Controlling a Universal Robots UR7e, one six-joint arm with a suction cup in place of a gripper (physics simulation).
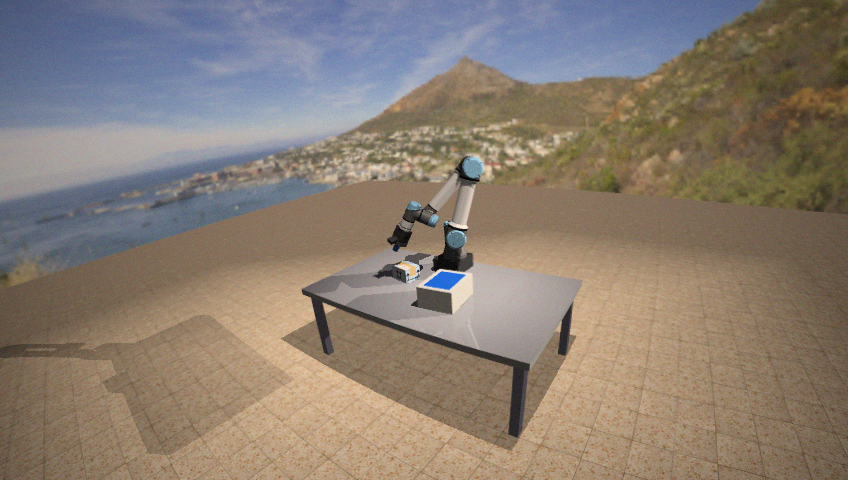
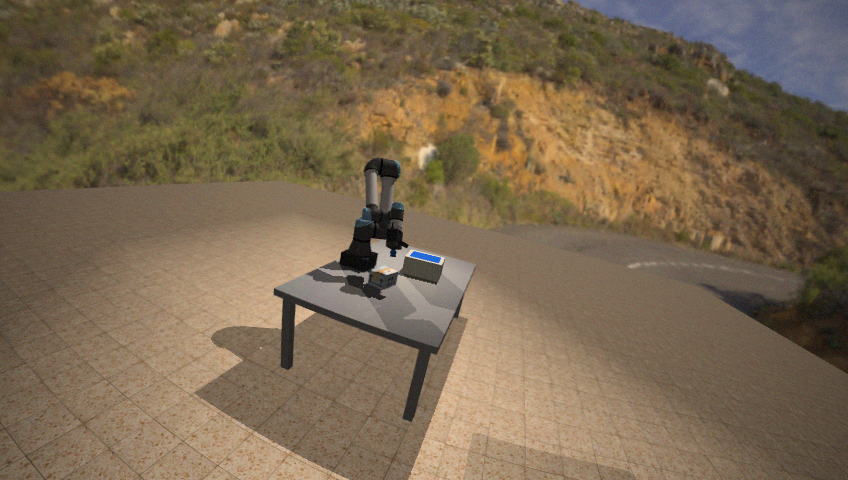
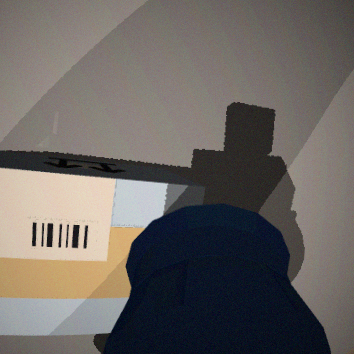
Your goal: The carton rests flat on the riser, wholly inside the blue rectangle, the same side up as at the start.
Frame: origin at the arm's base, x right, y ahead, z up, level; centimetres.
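Seen in the pictures: hand, its tool point: (image 1: 395, 250) (image 2: 392, 256) (image 3: 209, 274); arm's base, origin of its link: (image 1: 455, 255) (image 2: 359, 251).
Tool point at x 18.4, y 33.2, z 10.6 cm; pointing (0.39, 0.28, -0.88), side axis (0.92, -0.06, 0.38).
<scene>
Pixels of each thing's top centre, then the offset from my tool point to it. "spot": a spot on its surface instead. Level surfaces: height alone.
- carton, centre of its top: (image 3: 81, 263) (image 2: 384, 270) (image 1: 405, 265) dx -2.3, dy -4.8, dz -10.7 cm
- grey table, height of its surface: dz -19.3 cm
- riser, centre of its top: (image 1: 445, 280) (image 2: 425, 256) dx -42.6, dy +4.4, dz -7.3 cm
- pale block with a blue rectangle, a spot on its surface: (image 1: 444, 280) (image 2: 426, 257) spot: dx -42.7, dy +5.0, dz -7.3 cm
The carton (image 1: 406, 270) (image 2: 383, 276) (image 3: 60, 242) is a small box with tan and pale blue bands and a barcode label on its top face. It lies on the grey table (image 1: 522, 322) (image 2: 414, 316), to the left of the riser. My suction cup (image 1: 394, 246) (image 2: 392, 252) (image 3: 218, 281) is dark blue and hangs in the air above the carton, not touching it, with nothing on it. The riser (image 1: 441, 297) (image 2: 422, 270) is a pale block with a blue rectangle (image 1: 444, 280) (image 2: 426, 257) on top; nothing lies on it.
The arm's black base (image 1: 454, 260) (image 2: 357, 260) stands on the table behind the carton and the riser. The arm's shadow falls across the table top beside the carton. The table stands on a tiled floor.
</scene>
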